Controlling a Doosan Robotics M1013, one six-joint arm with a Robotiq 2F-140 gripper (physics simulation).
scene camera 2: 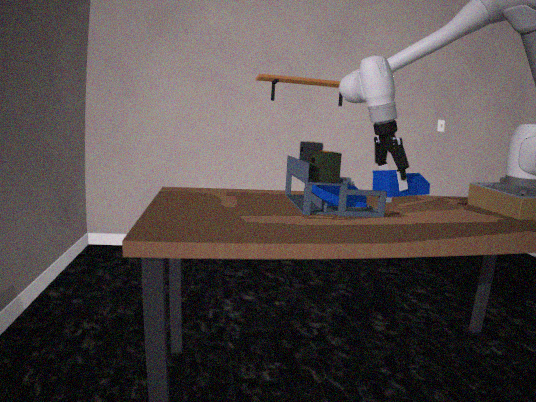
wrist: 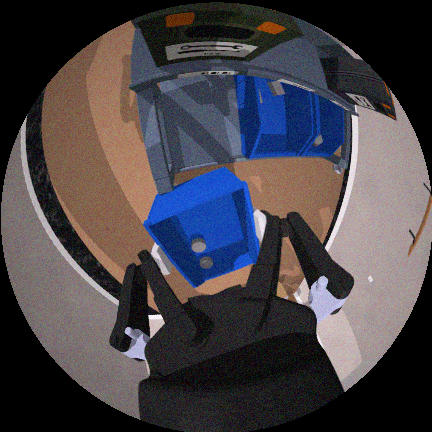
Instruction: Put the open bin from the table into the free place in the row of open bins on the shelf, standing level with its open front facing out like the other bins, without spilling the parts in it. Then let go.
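Frame: origin at the arm's base, x back, y right, z up, level; millimetres.
Seen in the pictures: gripper, between the fingertips: [wrist: 206,222]; arm's base, origin of its link: [scene camera 2: 522,189].
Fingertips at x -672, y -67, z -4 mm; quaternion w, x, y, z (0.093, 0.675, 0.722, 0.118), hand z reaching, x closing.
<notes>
Pixels of each thing's middle, then the offset from my fingertips to it. "pt": a spot on its surface instead. Level surfaces: height alone.
- open blue bin, a spot on its surface: [wrist: 225,215] pt dx +13, dy +31, dz -20 mm
- dark green case, middle of its body: [scene camera 2: 324,165] dx -244, dy +41, dz +55 mm
- black case, middle of its body: [scene camera 2: 310,157] dx -224, dy +271, dz +67 mm
- wooden table, height of its surface: dz -95 mm
My gripper [scene camera 2: 392,172] [wrist: 206,222] is shut on the sides of an open blue bin [scene camera 2: 385,183] [wrist: 225,215], one finger on each side. The bin hangs above the table, roughly level, its taller back wall towards the shelf and its low front away from it. Two round grey parts [wrist: 198,245] [wrist: 206,262] lie in it. The grey-blue shelf [scene camera 2: 298,169] [wrist: 159,170] stands beyond the bin in the wrist view. Blue bins [scene camera 2: 325,194] [wrist: 272,120] [wrist: 329,125] fill its right side in the wrist view; the free place [wrist: 197,125] is left of them.
A dark green case [scene camera 2: 327,167] [wrist: 270,42] and a black case [scene camera 2: 309,150] [wrist: 352,77] sit on top of the shelf. The wooden table [scene camera 2: 200,225] [wrist: 65,130] is below. A wall board [scene camera 2: 300,80] is behind. The robot base stands on a wood-sided block [scene camera 2: 500,202] at right.
</notes>
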